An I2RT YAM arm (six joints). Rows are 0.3 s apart.
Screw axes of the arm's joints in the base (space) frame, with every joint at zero. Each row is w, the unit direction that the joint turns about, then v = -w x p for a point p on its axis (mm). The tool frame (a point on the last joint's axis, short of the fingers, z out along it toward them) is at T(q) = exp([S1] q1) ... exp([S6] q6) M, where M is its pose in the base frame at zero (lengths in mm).
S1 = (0, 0, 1, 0, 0, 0)
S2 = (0, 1, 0, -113.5, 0, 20)
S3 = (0, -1, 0, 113.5, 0, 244)
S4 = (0, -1, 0, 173.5, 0, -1)
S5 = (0, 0, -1, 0, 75, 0)
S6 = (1, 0, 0, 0, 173.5, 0)
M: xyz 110.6 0 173.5 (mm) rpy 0 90 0 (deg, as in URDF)
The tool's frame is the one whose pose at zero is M.
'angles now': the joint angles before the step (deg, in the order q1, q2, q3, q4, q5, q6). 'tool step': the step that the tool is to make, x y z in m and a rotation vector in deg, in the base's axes. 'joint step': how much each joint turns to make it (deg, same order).
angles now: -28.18 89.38 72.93 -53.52 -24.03 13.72
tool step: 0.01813 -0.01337 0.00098 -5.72 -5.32 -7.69
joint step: 0.00 1.23 -0.03 10.96 5.53 6.33
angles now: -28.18 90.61 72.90 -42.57 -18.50 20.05
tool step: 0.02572 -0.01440 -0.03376 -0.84 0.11 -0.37
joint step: -0.01 7.21 0.00 7.48 0.87 -0.08
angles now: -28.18 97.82 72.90 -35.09 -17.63 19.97
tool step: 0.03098 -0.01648 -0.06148 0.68 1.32 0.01
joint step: 0.02 11.61 0.31 9.81 0.02 -0.01
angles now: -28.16 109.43 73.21 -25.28 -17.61 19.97
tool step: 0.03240 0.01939 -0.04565 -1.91 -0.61 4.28
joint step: 4.61 8.28 0.32 9.21 1.43 -0.44
